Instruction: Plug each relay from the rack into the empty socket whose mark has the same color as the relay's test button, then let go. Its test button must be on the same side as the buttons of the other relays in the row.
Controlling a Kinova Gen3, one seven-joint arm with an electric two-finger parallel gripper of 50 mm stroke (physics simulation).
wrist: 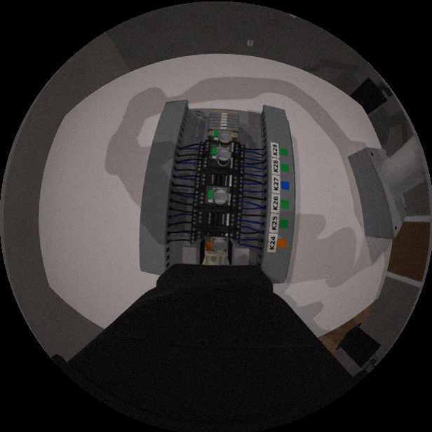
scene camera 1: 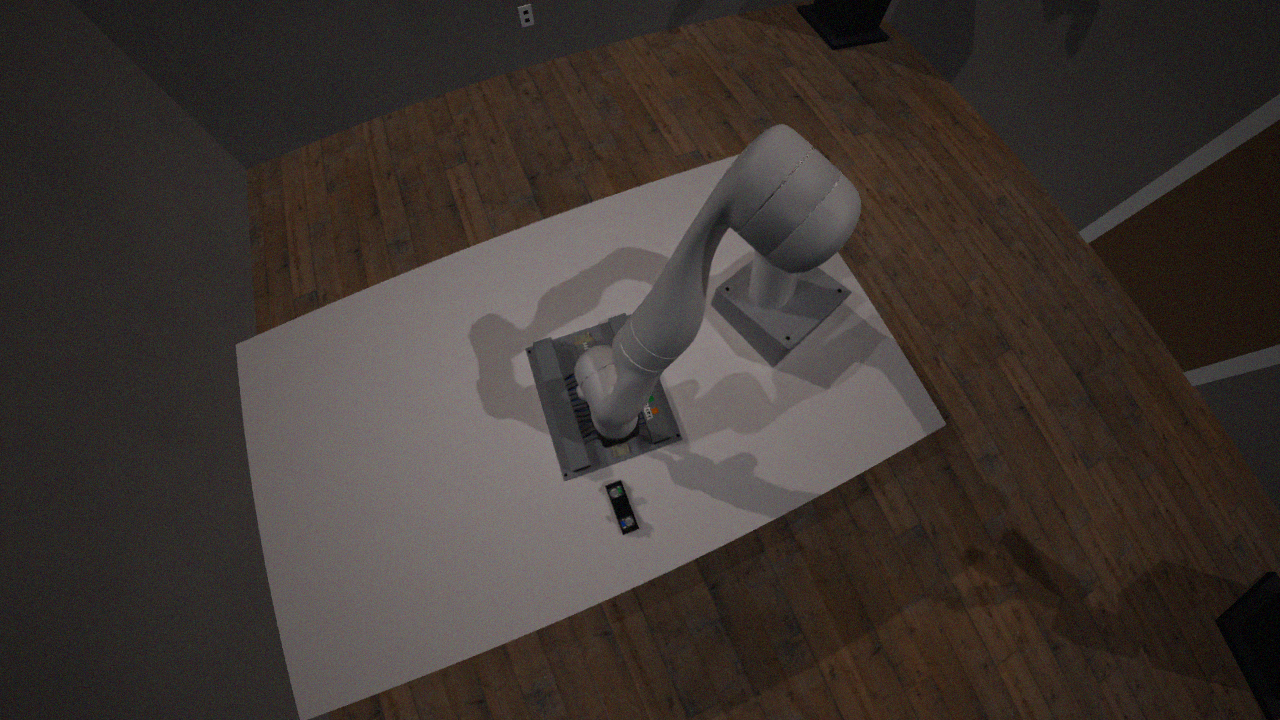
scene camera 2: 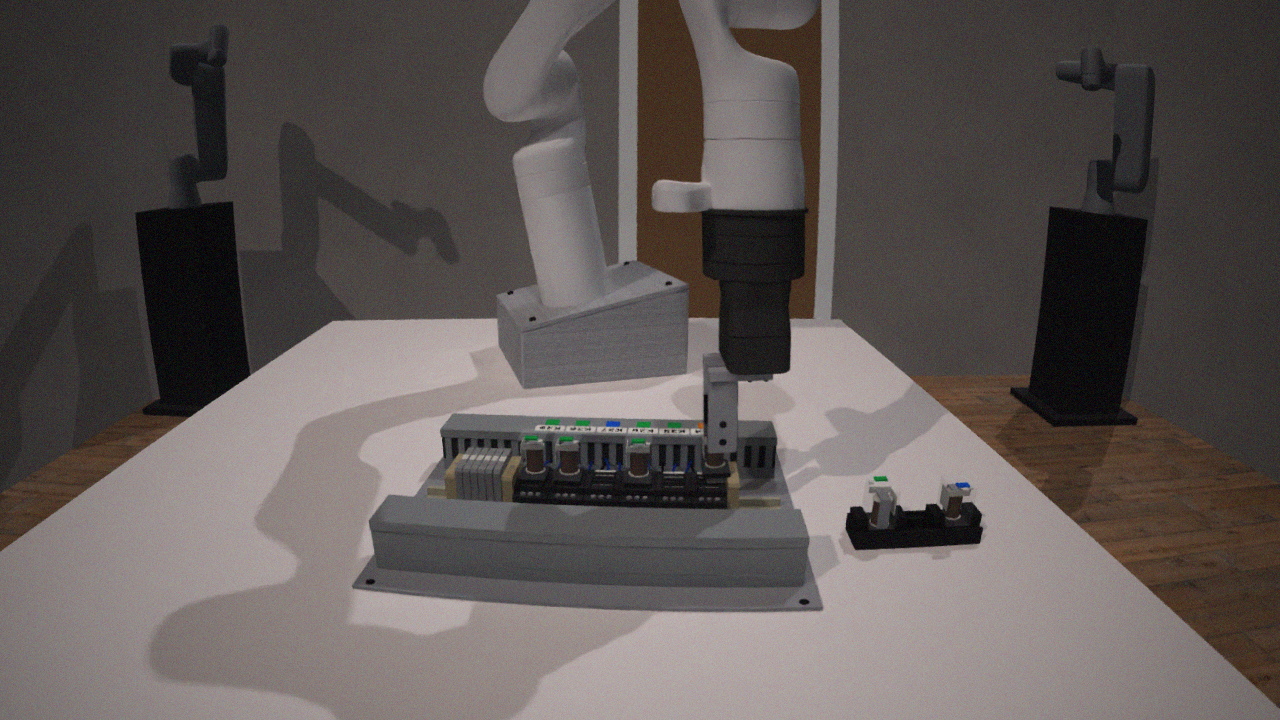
same spot on grey panel plate: [scene camera 2: 572, 595] = [scene camera 1: 547, 408]
